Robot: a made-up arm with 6 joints. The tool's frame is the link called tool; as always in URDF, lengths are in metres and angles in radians. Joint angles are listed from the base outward. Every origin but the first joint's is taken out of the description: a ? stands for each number. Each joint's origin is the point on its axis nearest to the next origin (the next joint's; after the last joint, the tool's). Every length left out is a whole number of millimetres.
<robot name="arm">
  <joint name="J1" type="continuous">
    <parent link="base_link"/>
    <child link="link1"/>
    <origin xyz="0 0 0.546" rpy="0 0 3.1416"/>
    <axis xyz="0 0 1"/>
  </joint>
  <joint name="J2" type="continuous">
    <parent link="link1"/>
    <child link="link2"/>
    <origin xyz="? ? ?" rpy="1.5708 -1.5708 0"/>
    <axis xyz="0 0 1"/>
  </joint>
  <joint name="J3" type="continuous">
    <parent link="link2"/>
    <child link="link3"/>
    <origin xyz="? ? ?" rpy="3.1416 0 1.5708"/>
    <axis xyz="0 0 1"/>
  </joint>
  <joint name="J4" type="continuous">
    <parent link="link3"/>
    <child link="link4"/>
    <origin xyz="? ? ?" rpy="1.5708 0 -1.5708"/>
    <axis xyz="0 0 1"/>
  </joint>
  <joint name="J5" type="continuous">
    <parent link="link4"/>
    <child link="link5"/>
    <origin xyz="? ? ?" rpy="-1.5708 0 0"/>
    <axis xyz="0 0 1"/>
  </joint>
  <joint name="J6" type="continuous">
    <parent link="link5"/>
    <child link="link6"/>
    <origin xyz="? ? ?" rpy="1.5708 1.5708 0"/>
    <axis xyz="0 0 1"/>
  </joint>
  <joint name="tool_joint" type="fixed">
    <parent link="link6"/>
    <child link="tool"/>
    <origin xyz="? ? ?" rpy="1.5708 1.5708 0"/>
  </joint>
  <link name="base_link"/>
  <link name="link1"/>
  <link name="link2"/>
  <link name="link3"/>
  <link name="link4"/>
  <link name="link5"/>
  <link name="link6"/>
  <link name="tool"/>
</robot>
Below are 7 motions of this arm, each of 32 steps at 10 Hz.
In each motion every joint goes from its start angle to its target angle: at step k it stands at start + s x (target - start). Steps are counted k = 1, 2, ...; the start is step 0. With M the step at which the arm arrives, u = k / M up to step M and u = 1 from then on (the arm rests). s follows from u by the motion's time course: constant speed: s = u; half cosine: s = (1 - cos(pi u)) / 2; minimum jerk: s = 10 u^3 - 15 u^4 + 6 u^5.
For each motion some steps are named. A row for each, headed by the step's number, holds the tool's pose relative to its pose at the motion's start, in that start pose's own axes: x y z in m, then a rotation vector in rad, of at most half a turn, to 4 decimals.
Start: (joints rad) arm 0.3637 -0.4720 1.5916 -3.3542 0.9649 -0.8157
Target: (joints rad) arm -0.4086 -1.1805 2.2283 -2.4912 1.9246 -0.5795
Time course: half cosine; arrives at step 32
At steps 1, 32:
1: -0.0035 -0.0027 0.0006 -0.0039 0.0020 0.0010
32: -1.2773 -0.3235 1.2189 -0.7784 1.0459 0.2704

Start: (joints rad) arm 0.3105 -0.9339 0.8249 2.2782 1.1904 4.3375
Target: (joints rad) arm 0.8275 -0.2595 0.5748 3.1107 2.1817 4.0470
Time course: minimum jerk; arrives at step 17
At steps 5, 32:
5: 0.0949 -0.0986 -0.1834 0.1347 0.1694 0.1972
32: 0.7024 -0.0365 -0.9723 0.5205 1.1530 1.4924

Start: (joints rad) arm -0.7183 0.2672 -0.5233 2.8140 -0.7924 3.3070
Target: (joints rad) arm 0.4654 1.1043 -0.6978 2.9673 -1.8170 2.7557
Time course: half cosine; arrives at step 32
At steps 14, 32:
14: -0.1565 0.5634 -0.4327 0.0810 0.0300 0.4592
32: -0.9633 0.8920 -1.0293 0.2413 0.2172 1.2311

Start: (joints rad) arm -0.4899 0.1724 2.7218 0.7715 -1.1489 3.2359
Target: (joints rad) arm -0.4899 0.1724 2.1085 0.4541 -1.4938 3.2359
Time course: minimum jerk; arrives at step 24
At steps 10, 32:
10: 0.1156 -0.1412 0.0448 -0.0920 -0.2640 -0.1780
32: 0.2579 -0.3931 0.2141 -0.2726 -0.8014 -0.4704

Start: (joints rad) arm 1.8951 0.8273 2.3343 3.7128 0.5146 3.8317
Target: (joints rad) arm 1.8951 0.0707 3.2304 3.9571 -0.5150 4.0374
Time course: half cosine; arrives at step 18
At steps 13, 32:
13: -1.1834 -0.8971 0.0826 -0.2039 -0.6542 -1.9811
32: -1.4505 -0.8508 0.0081 -0.3023 -0.6461 -2.4368

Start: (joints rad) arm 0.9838 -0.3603 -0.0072 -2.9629 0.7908 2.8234
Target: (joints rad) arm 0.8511 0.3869 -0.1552 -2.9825 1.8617 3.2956
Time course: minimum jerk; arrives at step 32
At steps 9, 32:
9: 0.1572 0.0017 -0.0218 -0.0705 0.2640 -0.0764
32: 0.8812 -0.1183 -0.3789 -0.3154 1.9850 -0.1240

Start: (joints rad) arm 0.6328 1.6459 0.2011 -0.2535 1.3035 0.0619
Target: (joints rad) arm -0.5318 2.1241 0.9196 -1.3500 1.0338 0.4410
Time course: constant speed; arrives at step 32
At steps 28, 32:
28: -0.4837 -1.5057 -0.4623 0.4437 0.2287 -1.7759
32: -0.6722 -1.6202 -0.5392 0.5738 0.2464 -1.9948

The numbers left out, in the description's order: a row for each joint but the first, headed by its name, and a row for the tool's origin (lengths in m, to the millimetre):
J2: -0.098 0 0
J3: 1.001 0 0
J4: 0.756 0.257 0
J5: 0 0 0
J6: 0 0.154 0
tool: 0 0 0

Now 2 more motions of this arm.
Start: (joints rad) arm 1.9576 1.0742 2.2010 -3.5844 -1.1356 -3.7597
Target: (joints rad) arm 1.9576 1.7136 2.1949 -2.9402 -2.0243 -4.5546
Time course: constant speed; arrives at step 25
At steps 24, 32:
24: -0.9230 -0.1451 0.2722 0.6503 0.3920 0.4986
32: -0.9607 -0.1419 0.2923 0.6945 0.4187 0.5102

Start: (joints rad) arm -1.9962 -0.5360 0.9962 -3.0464 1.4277 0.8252
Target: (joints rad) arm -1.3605 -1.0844 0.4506 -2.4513 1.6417 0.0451
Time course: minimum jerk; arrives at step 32
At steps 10, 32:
10: -0.0753 0.0208 0.1009 0.1371 -0.0220 -0.0312
32: -0.1631 0.1113 0.7279 0.7582 -0.1705 -0.1256

